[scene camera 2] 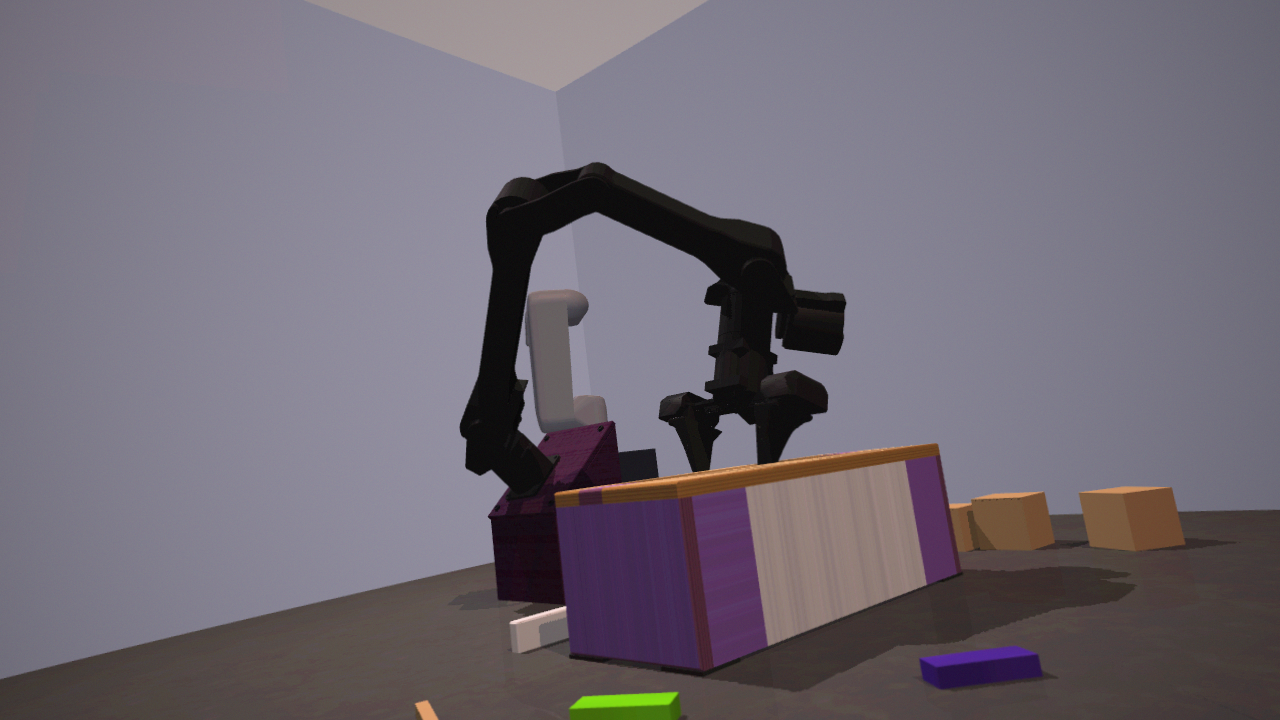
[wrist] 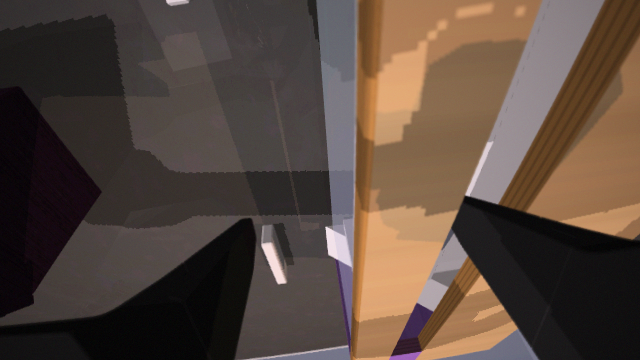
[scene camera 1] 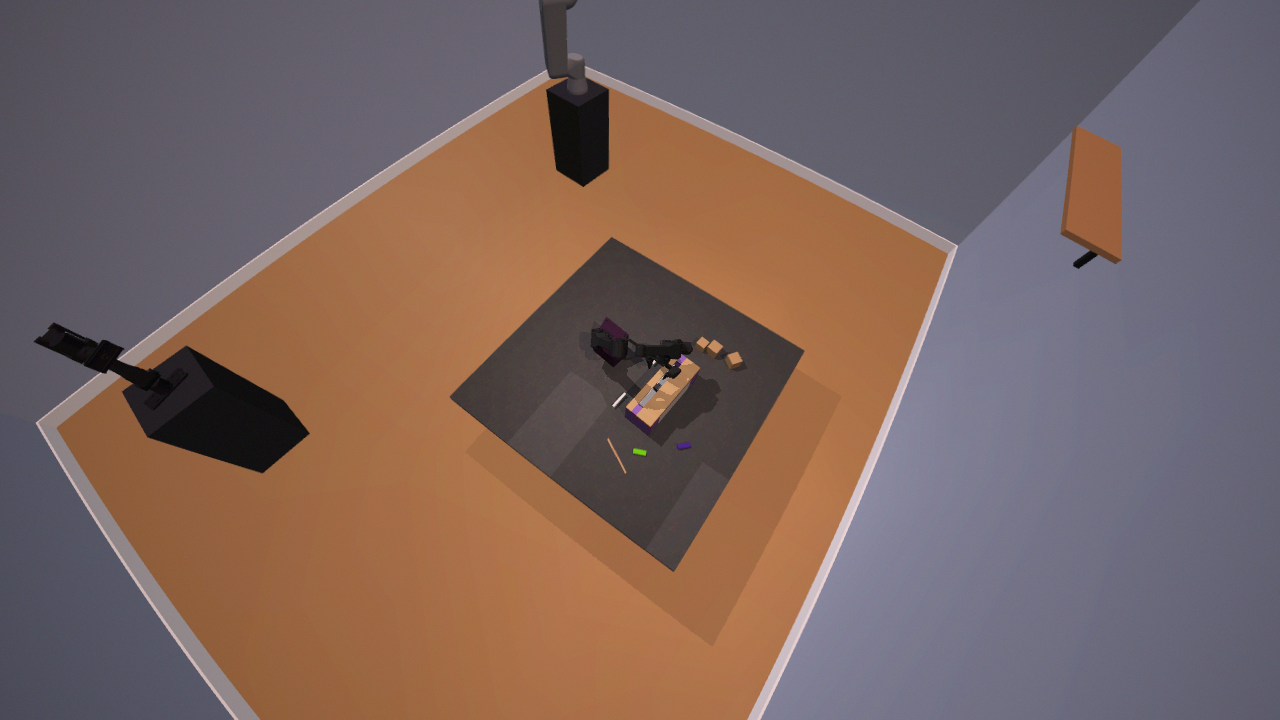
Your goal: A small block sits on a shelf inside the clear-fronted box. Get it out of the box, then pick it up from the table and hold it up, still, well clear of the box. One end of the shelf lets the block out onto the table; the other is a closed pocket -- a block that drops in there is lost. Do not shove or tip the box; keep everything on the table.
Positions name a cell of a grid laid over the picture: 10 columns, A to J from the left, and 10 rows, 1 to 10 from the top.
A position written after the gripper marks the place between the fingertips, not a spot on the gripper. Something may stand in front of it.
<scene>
In view: the gripper (scene camera 2: F7) and a long box (scene camera 2: F8).
The long box shows as well in the wrist view (wrist: I4) and in scene camera 1 (scene camera 1: F6). The gripper is seen too in the wrist view (wrist: F6).
</scene>
